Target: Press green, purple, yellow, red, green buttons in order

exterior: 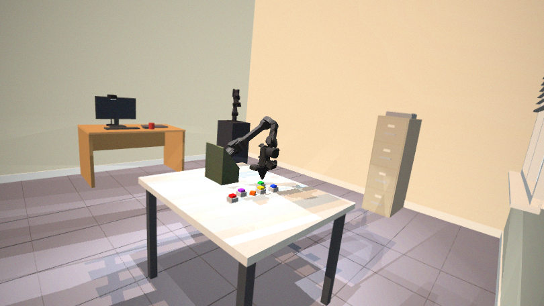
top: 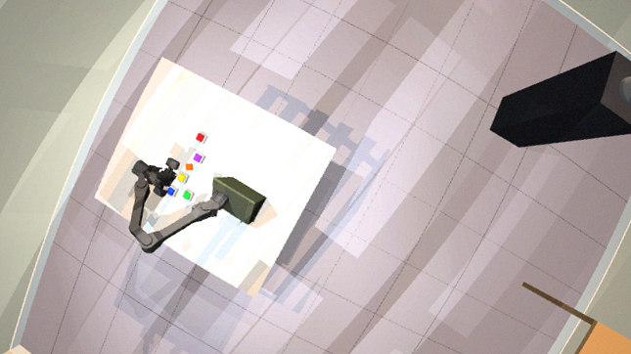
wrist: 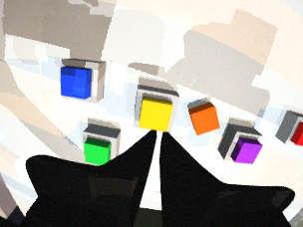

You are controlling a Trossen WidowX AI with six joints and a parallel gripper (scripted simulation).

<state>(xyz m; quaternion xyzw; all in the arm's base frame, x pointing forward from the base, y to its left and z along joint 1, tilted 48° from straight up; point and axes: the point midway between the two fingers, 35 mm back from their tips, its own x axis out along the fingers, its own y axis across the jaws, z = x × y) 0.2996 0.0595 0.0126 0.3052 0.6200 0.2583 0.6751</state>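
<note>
Now: the yellow button 10 mm behind my gripper tip and 60 mm below it. Also, from my gripper tip: orange block (10 mm behind, 60 mm to the right, 80 mm below); green button (70 mm behind, 70 mm to the left, 60 mm below); blue button (20 mm ahead, 100 mm to the left, 60 mm below).
</note>
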